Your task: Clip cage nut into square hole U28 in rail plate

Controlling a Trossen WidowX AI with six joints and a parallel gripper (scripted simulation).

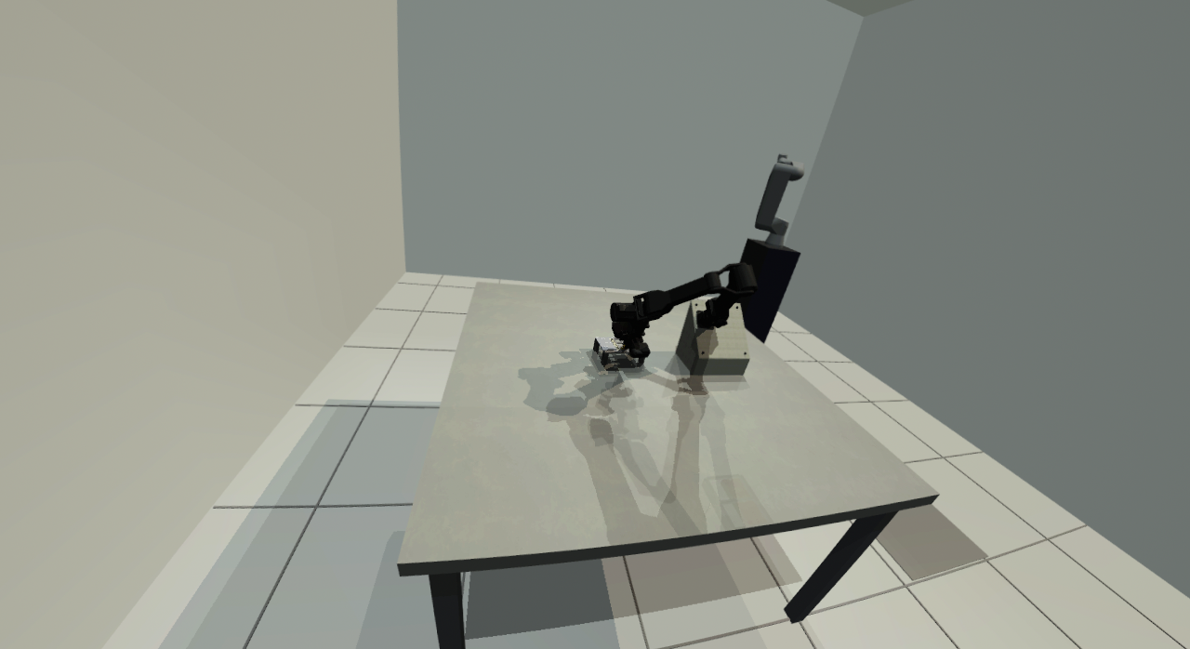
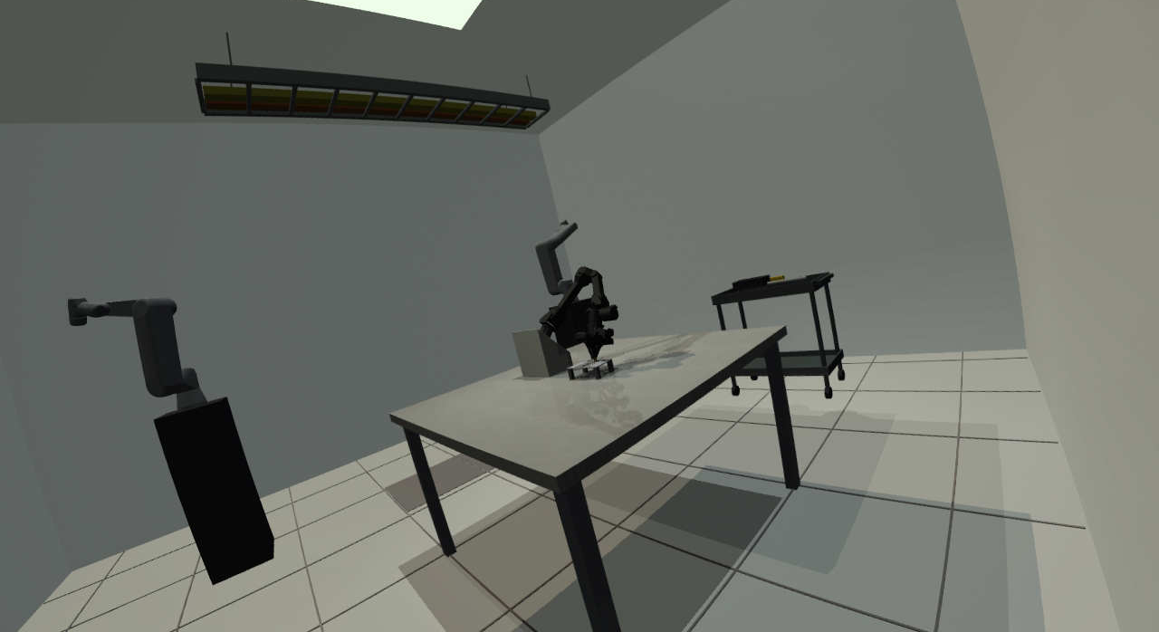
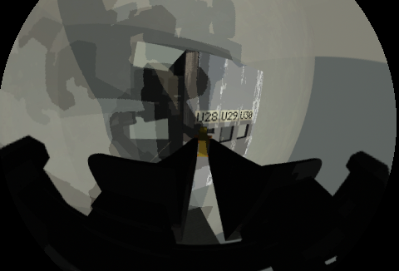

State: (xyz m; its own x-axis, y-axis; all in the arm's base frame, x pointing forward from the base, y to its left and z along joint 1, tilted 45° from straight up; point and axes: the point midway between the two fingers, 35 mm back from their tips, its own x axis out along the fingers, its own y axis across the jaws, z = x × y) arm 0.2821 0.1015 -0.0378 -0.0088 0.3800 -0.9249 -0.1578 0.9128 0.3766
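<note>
Now: gripper tip 10 mm above the cage nut.
</note>
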